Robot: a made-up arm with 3 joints. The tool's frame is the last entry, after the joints.
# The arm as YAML. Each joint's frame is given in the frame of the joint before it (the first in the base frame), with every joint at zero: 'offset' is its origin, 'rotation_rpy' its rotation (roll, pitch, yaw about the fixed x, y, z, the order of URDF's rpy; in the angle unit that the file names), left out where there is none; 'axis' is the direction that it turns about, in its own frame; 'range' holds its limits. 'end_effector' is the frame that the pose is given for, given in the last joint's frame.
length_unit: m
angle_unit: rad
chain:
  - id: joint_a
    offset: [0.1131, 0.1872, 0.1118]
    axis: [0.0, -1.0, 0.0]
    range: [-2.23, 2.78]
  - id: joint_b
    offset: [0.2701, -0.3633, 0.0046]
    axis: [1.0, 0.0, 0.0]
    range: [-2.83, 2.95]
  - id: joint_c
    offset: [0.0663, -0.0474, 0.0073]
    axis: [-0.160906, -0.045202, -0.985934]
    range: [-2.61, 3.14]
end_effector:
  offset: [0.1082, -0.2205, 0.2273]
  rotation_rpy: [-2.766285, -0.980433, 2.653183]
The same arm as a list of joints. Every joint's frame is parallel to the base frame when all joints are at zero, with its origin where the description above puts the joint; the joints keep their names.
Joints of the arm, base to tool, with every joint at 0 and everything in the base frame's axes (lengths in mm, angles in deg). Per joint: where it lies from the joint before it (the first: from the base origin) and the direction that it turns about. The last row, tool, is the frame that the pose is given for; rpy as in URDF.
joint_a: axis 0 -1 0 xyz 113.1 187.2 111.8
joint_b: axis 1 0 0 xyz 270.1 -363.3 4.6
joint_c: axis -0.160906 -0.045202 -0.985934 xyz 66.3 -47.4 7.3
tool: xyz 108.2 -220.5 227.3 rpy -158.50 -56.17 152.02
Joint limits (deg, base to tool): -127.77..159.28 -162.15..169.02 -149.54..179.91

